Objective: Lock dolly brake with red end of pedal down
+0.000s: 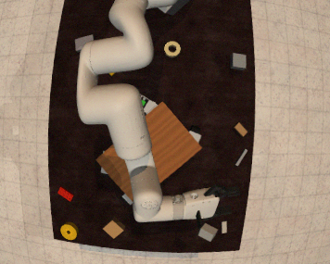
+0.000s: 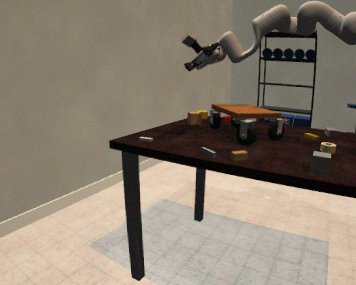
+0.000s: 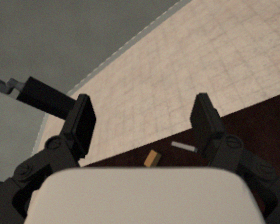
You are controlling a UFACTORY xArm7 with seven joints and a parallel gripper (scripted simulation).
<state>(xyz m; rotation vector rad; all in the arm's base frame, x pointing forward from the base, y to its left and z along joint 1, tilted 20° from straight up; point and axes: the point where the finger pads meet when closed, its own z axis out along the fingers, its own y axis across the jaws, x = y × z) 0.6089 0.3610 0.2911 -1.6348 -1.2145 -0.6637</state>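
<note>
The brake pedal lies 32 cm to the right of my hand, 26 cm behind it and 24 cm below it. From my hand the other things lie so: grey cube 47 cm behind, 30 cm below, 2 cm to the left; then tan cube 36 cm to the right, 29 cm below, 23 cm ahead; then grey bar 31 cm below, 11 cm behind, 8 cm to the left.
</note>
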